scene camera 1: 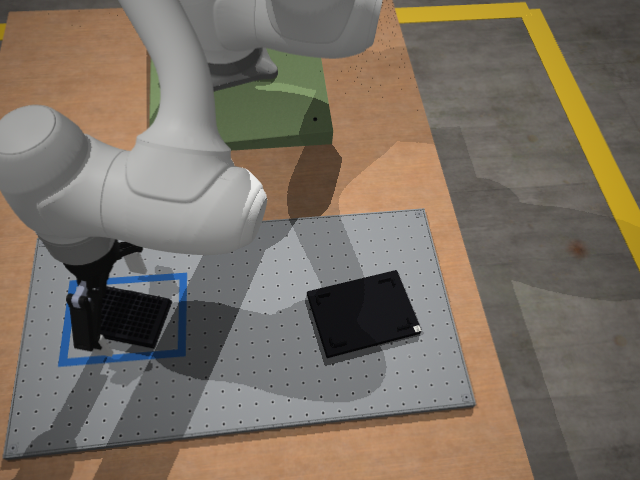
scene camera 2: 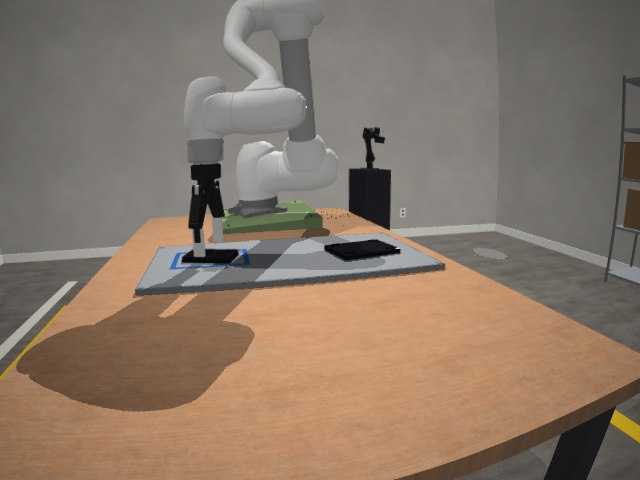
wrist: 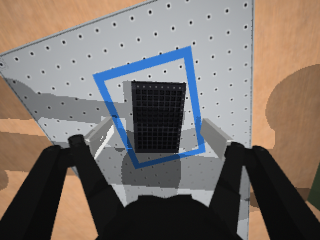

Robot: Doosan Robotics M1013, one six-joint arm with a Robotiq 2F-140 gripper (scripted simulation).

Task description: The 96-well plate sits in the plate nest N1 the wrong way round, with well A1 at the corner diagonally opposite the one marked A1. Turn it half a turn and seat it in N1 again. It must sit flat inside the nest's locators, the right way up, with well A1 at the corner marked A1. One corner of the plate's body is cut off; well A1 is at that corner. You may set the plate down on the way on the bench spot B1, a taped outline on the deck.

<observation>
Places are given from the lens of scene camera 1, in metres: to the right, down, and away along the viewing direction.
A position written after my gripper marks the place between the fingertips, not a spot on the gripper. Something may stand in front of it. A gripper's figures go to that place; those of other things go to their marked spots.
my gripper (scene camera 1: 122, 310): -0.32, 0.11, 0.97
black 96-well plate (scene camera 1: 149, 312): -0.28, 0.12, 0.99
</observation>
